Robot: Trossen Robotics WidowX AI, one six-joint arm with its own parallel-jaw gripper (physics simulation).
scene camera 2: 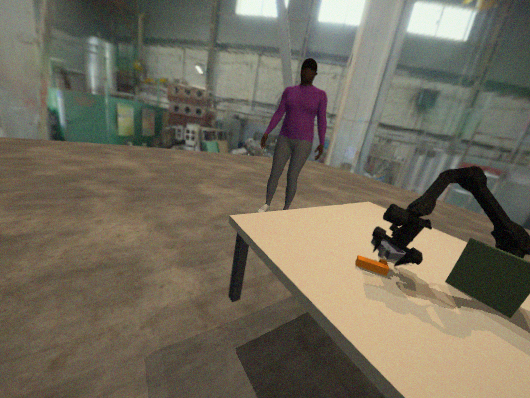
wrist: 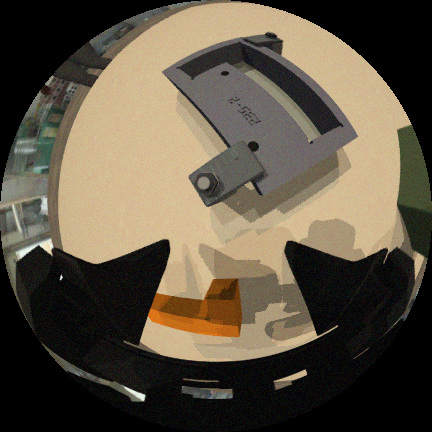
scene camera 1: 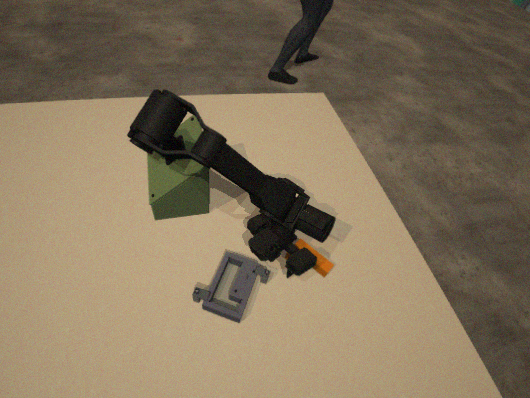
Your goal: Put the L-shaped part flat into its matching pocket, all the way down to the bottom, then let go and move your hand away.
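Where they show: gripper, fingertip midpoint: (scene camera 2: 383, 258) (wrist: 229, 247) (scene camera 1: 276, 264); arm's base, origin of the base link: (scene camera 2: 504, 264).
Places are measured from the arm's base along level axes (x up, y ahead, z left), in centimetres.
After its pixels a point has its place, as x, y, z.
The orange L-shaped part (scene camera 1: 324, 264) @(-11.0, 34.9, 31.3) (scene camera 2: 371, 265) @(-11.8, 31.4, 31.1) (wrist: 222, 325) @(-11.0, 28.6, 26.8) lies on the table, outside the grey-purple fixture. Its short leg points toward the fixture side in the wrist view; the arm partly hides it in the first scene view. The fixture (scene camera 1: 246, 280) @(-10.4, 34.3, 10.9) (scene camera 2: 393, 252) @(-10.4, 30.5, 13.5) (wrist: 280, 137) @(-10.4, 31.3, 12.0) has an empty L-shaped pocket along two of its sides. My gripper (scene camera 1: 281, 265) @(-12.3, 31.5, 19.6) (scene camera 2: 386, 257) @(-12.3, 31.5, 19.6) (wrist: 229, 247) @(-12.3, 31.5, 19.6) is open, with nothing between its fingers. It hangs above the table at the part, and in the wrist view the left finger covers the far end of the part's long leg.
A grey clamp with a bolt (scene camera 1: 265, 273) @(-9.4, 34.1, 15.5) (wrist: 240, 161) @(-9.9, 32.8, 14.3) sits at the fixture's near side, and a second clamp (scene camera 1: 198, 294) @(-9.8, 35.1, -0.4) (wrist: 270, 44) at its opposite side. A green block (scene camera 1: 182, 200) @(-6.7, 11.4, -0.1) (scene camera 2: 492, 277) @(-4.0, 1.4, 7.1) (wrist: 412, 185) stands by the arm's base. A person (scene camera 2: 302, 115) stands beyond the table.
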